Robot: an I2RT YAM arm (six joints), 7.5 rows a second.
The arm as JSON. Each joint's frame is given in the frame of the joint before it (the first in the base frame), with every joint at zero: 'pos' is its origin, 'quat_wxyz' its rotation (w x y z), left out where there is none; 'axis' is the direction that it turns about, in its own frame. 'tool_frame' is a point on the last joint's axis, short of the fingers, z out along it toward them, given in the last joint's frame.
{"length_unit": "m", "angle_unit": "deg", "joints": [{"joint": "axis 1", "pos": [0.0, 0.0, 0.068], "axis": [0.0, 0.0, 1.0]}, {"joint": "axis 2", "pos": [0.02, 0.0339, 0.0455], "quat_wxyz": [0.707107, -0.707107, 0.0, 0.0], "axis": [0.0, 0.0, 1.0]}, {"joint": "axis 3", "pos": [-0.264, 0.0, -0.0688], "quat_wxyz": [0.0, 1.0, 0.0, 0.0], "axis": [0.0, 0.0, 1.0]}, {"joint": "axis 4", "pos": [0.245, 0.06, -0.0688], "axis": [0.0, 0.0, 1.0]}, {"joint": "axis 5", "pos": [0.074, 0.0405, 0.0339], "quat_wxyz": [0.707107, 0.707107, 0.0, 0.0], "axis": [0.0, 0.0, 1.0]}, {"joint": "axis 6", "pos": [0.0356, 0.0, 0.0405], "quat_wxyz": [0.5, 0.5, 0.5, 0.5], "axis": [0.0, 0.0, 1.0]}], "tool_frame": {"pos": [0.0, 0.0, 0.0], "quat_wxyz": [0.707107, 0.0, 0.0, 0.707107]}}
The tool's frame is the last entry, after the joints.
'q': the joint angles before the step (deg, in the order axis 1, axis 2, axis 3, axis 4, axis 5, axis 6). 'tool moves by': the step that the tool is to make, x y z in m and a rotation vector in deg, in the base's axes. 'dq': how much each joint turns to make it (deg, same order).
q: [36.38, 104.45, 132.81, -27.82, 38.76, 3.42]
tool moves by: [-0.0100, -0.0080, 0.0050, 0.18, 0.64, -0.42]
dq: [-0.05, -1.90, -0.53, -2.20, 0.37, 0.67]
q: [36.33, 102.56, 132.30, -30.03, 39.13, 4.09]
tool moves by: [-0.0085, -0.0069, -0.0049, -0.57, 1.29, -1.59]
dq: [0.04, -3.25, -4.74, -0.17, 1.62, 0.44]
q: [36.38, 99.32, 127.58, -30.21, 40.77, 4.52]
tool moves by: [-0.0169, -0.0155, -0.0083, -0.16, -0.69, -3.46]
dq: [-0.16, -7.08, -10.98, 4.78, 3.31, -0.61]
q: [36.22, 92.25, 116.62, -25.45, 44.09, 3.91]
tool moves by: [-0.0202, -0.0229, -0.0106, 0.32, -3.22, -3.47]
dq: [-1.05, -8.74, -13.46, 9.20, 2.38, -2.37]
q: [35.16, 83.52, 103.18, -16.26, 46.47, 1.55]
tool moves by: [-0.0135, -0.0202, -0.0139, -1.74, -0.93, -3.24]
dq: [-1.69, -6.30, -9.63, 5.36, 1.40, -3.05]
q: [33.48, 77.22, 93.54, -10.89, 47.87, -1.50]
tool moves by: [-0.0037, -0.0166, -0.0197, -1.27, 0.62, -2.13]
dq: [-2.59, -4.19, -7.81, 3.18, -0.53, -1.04]
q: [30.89, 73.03, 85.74, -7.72, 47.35, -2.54]
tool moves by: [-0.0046, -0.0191, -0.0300, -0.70, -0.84, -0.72]
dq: [-3.44, -5.35, -11.26, 7.08, -2.81, -1.08]
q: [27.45, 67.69, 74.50, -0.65, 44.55, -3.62]
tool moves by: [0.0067, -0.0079, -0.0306, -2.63, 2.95, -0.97]
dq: [-2.40, -1.19, -6.79, 2.69, -1.51, -1.29]
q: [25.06, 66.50, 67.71, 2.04, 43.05, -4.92]
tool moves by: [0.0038, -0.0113, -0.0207, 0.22, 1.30, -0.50]
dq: [-2.87, -1.09, -4.70, 1.77, -2.34, 1.10]
